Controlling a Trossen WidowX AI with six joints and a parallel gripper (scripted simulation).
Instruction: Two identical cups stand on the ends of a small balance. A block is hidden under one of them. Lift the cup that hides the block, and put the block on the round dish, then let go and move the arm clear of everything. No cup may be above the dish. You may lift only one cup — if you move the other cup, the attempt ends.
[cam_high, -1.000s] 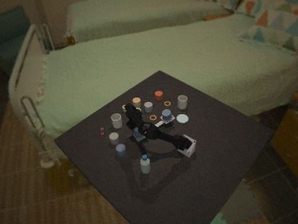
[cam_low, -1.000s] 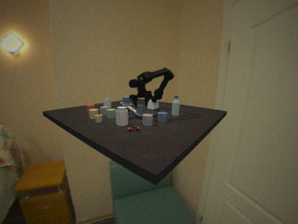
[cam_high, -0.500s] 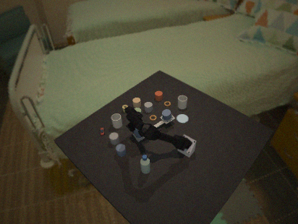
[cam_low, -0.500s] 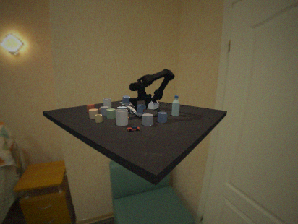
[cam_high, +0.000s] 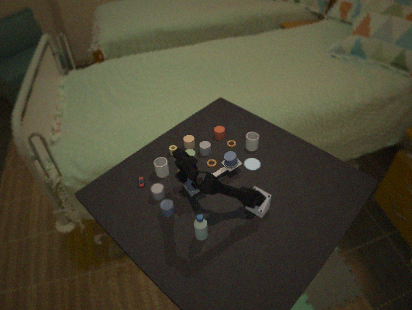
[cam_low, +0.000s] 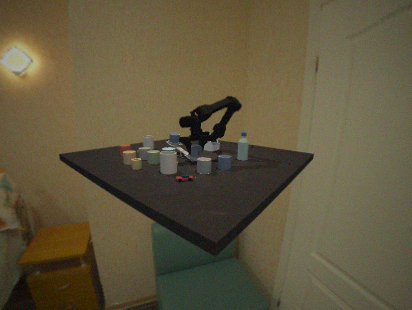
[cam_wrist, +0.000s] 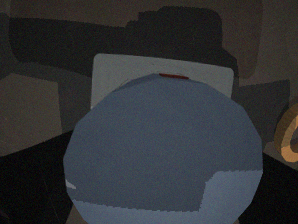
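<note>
My gripper tip is 25 cm past the bottle, 16 cm to the right of it and 7 cm below it. Round my gripper tip: blue cup 2 cm to the left, 1 cm above; then green cup 20 cm ahead, 16 cm to the right, 1 cm below; then teal block 1 cm below.
</note>
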